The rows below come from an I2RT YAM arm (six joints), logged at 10 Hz.
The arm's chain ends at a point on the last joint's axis. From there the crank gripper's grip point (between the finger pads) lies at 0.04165 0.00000 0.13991 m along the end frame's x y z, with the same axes.
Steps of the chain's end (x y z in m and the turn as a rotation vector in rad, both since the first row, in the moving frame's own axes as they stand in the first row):
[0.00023, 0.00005, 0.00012, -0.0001, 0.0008, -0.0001]
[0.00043, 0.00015, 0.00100, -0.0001, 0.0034, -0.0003]
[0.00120, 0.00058, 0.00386, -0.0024, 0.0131, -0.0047]
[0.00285, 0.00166, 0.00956, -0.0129, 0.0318, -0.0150]
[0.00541, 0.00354, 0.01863, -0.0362, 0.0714, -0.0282]
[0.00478, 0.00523, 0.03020, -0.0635, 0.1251, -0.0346]
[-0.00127, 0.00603, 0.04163, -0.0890, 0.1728, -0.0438]
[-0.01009, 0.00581, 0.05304, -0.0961, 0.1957, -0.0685]
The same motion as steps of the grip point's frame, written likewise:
[0.00034, 0.00006, 0.00009, -0.0001, 0.0008, -0.0001]
[0.00091, 0.00015, 0.00086, -0.0001, 0.0034, -0.0003]
[0.00303, 0.00072, 0.00330, -0.0024, 0.0131, -0.0047]
[0.00729, 0.00280, 0.00816, -0.0129, 0.0318, -0.0150]
[0.01534, 0.00723, 0.01523, -0.0362, 0.0714, -0.0282]
[0.02203, 0.01218, 0.02368, -0.0635, 0.1251, -0.0346]
[0.02236, 0.01574, 0.03193, -0.0890, 0.1728, -0.0438]
[0.01662, 0.01499, 0.04179, -0.0961, 0.1957, -0.0685]

